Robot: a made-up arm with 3 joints.
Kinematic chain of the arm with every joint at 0, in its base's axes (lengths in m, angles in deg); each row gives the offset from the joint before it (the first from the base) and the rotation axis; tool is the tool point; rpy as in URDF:
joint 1: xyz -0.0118 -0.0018 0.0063 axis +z
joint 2: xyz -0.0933 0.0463 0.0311 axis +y
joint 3: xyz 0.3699 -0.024 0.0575 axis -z
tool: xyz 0.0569 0.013 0.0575 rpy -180 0 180
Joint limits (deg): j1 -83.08..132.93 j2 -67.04..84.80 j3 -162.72..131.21
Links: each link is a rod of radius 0.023 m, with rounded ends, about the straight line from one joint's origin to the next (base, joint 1, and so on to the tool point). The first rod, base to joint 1, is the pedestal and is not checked.
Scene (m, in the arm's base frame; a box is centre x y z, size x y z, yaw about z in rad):
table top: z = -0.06
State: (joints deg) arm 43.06 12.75 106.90
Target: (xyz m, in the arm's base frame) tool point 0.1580 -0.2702 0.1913
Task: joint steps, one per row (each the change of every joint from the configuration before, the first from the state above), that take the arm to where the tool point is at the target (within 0.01 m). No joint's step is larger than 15 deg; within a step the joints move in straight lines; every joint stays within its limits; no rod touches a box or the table.
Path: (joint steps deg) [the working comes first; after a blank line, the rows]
Joints at the target: -57.51 -5.34 36.34
Straight joint move there: clear.

1: -14.37 -2.58 -10.08
2: -14.36 -2.59 -10.08
3: -14.37 -2.58 -10.08
4: -14.37 -2.59 -10.08
5: -14.37 -2.58 -10.08
6: -14.36 -2.58 -10.08
7: -14.37 -2.59 -10.08

